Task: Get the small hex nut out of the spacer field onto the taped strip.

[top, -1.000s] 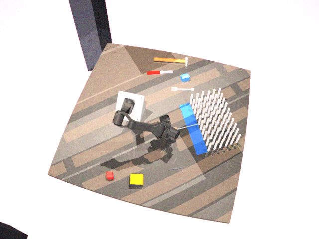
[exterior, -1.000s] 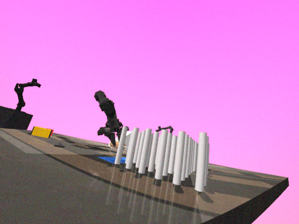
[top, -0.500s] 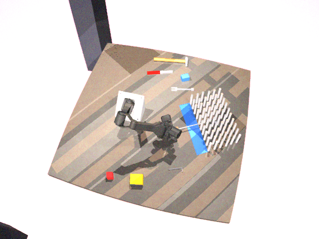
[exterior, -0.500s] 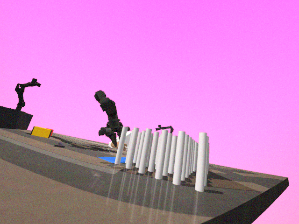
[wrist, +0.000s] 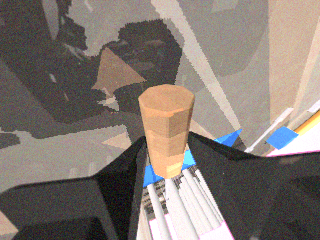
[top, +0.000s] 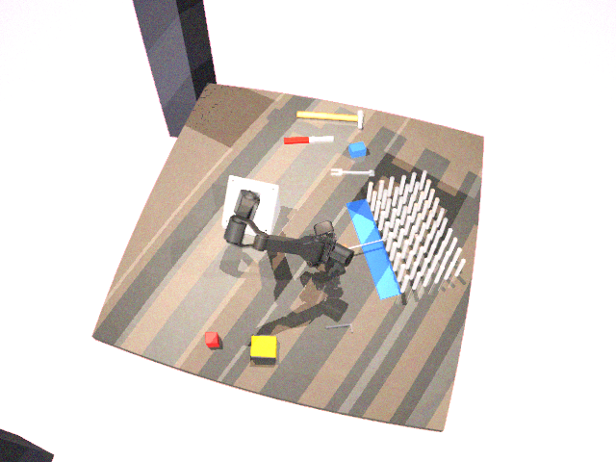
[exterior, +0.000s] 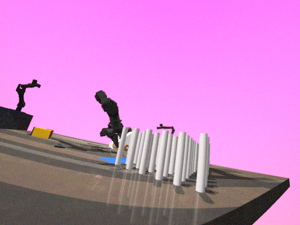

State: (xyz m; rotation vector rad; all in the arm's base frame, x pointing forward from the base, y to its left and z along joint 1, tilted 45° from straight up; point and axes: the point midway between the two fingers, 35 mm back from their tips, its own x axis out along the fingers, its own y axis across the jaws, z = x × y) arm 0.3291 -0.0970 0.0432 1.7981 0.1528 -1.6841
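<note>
Now: gripper tip 120 mm short of the blue taped strip, 80 mm to the right of it and 40 mm above it. Round my gripper tip: bent key (100 mm ahead, 250 mm to the right, 30 mm below); then white forked tool (20 mm behind, 380 mm to the left, 30 mm below); then short wooden-handled tool (90 mm ahead, 50 mm to the left).
</note>
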